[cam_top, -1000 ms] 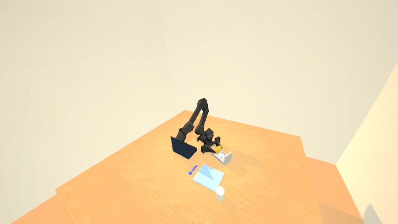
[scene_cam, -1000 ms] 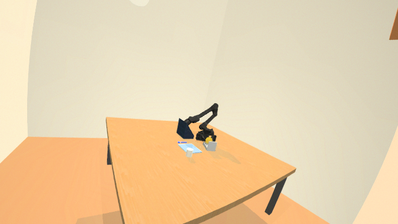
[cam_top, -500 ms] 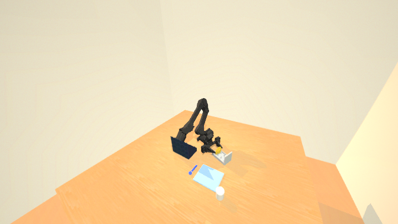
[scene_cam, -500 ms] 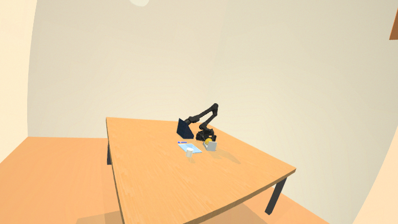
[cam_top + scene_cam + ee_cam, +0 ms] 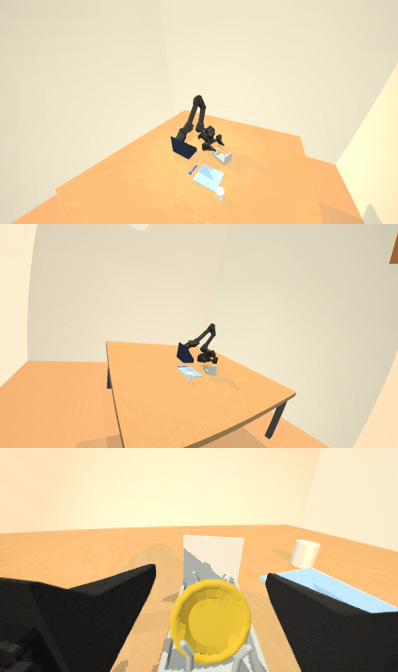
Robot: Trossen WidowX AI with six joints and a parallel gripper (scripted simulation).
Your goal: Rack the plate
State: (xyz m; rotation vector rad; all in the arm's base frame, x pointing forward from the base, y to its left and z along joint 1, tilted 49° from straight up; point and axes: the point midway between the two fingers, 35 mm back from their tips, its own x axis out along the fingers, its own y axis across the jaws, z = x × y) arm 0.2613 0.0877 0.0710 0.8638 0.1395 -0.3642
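Right now my gripper tip is 40 mm above the yellow plate and 10 mm past it. Also, from my gripper tip: light blue mat: 200 mm to the right, 70 mm below, 10 mm ahead; then blue spoon: 210 mm to the right, 100 mm behind, 70 mm below; then dish rack: 50 mm below, 20 mm ahead, 10 mm to the right.
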